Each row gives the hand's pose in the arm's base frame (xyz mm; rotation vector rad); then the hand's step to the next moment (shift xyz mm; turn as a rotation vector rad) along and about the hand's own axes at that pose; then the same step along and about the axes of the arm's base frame.
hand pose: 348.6 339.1 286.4 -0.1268 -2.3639 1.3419
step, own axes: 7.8 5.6 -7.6 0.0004 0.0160 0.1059
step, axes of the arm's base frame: -4.8 11.2 1.1 -0.0445 -0.0762 -0.0607
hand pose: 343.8 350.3 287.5 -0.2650 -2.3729 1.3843
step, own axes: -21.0 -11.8 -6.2 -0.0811 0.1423 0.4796
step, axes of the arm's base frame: 22.0 -8.2 8.2 -0.1282 -0.3389 -0.3543
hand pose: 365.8 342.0 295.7 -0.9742 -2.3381 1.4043
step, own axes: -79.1 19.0 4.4 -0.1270 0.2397 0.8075
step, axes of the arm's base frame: 64.7 -48.7 -8.5 -0.2230 -0.5644 -0.5978
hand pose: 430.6 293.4 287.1 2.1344 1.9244 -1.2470
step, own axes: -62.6 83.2 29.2 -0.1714 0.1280 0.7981
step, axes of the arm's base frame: 58.7 -87.0 -25.8 -0.3087 -0.5694 -0.5131
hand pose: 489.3 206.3 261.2 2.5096 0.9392 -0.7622
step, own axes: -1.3 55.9 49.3 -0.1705 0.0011 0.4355
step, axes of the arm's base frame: 19.6 -65.0 -30.7 -0.2643 -0.2993 -0.2435
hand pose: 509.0 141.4 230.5 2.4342 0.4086 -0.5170
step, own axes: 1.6 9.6 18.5 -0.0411 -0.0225 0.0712
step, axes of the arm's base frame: 0.4 -18.6 -9.6 -0.0639 -0.0337 -0.0452
